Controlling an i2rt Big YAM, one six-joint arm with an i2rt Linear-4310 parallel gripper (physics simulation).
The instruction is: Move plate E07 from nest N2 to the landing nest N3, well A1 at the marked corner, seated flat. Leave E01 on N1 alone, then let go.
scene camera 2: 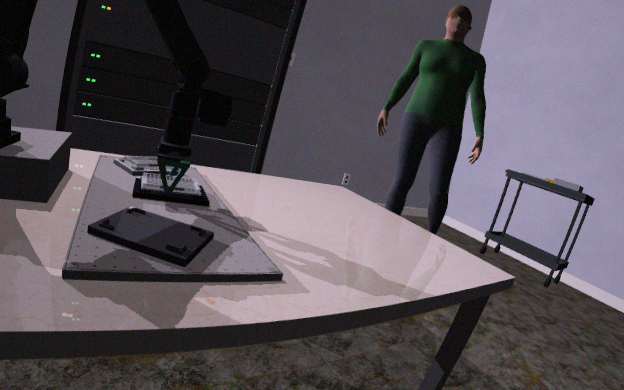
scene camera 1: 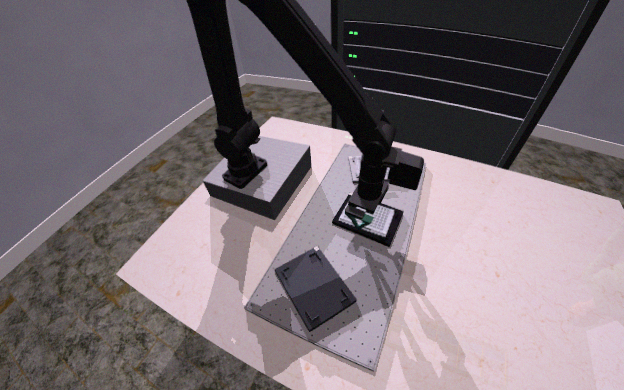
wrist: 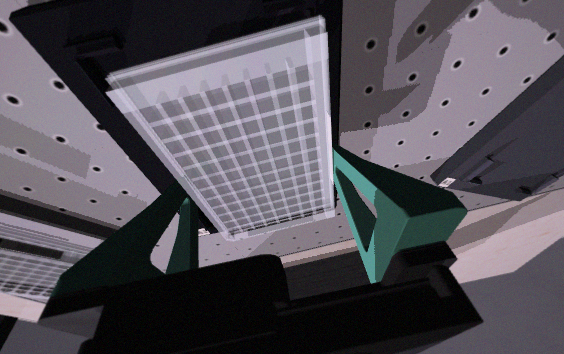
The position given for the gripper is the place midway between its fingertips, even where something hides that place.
Observation:
In view: the gripper (scene camera 2: 167,186) and a black nest (scene camera 1: 397,215).
The gripper is seen too in scene camera 1 (scene camera 1: 364,216) and in the wrist view (wrist: 259,165). The black nest is seen too in scene camera 2 (scene camera 2: 202,200) and in the wrist view (wrist: 81,49).

